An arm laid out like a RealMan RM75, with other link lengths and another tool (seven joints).
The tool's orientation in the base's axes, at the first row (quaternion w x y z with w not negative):
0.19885 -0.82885 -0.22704 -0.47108
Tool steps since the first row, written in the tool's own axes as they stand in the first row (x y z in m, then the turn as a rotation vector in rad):
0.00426 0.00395 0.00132 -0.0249 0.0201 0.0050
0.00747 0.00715 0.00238 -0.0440 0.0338 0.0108
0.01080 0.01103 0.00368 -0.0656 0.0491 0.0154
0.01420 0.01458 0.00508 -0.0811 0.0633 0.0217
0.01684 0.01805 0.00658 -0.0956 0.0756 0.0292
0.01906 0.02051 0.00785 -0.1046 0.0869 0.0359
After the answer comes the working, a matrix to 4 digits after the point.
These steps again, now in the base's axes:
0.00507 -0.00171 0.00262 0.0035 -0.0184 -0.0264
0.00906 -0.00314 0.00455 0.0066 -0.0301 -0.0474
0.01365 -0.00498 0.00638 0.0086 -0.0442 -0.0702
0.01816 -0.00648 0.00826 0.0139 -0.0553 -0.0883
0.02235 -0.00800 0.00944 0.0195 -0.0640 -0.1060
0.02562 -0.00890 0.01049 0.0264 -0.0713 -0.1183

The tool's axes in the first row as the columns of a matrix, in the base's axes (rounded; the answer above uses it unrounded):
0.4531 0.5637 0.6906
0.1890 -0.8178 0.5435
0.8712 -0.1157 -0.4771

